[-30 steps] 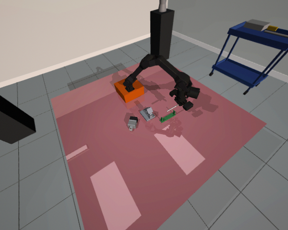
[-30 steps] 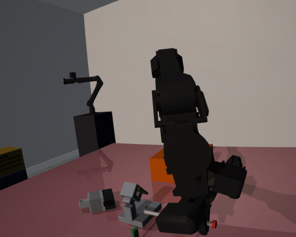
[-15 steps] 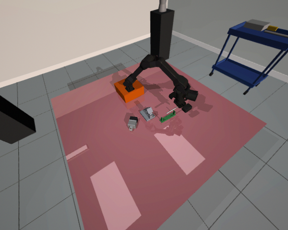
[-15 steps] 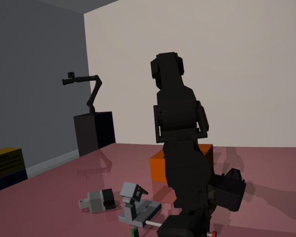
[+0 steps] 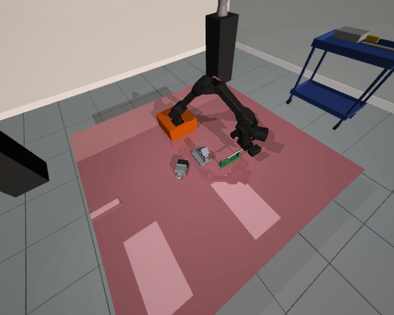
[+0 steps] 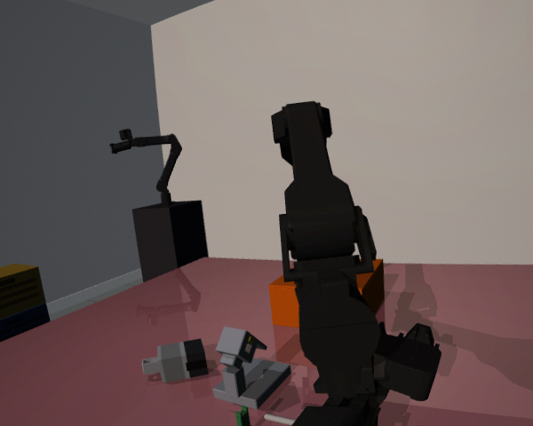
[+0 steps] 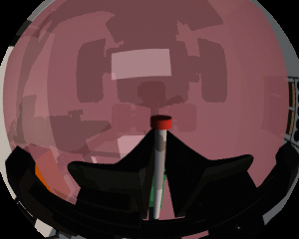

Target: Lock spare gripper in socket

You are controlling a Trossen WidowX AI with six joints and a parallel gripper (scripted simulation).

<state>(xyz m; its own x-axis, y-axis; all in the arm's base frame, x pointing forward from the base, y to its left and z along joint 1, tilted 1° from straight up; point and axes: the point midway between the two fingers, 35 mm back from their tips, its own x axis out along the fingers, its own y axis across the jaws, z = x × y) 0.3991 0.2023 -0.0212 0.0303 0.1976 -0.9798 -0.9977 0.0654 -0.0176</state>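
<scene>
The green tray is 1 cm behind my gripper tip, 10 cm to the right of it and 1 cm below it. Round my gripper tip: grey mount: 11 cm behind, 22 cm to the right, 2 cm above; then spare gripper: 12 cm behind, 37 cm to the right, 1 cm below.
</scene>
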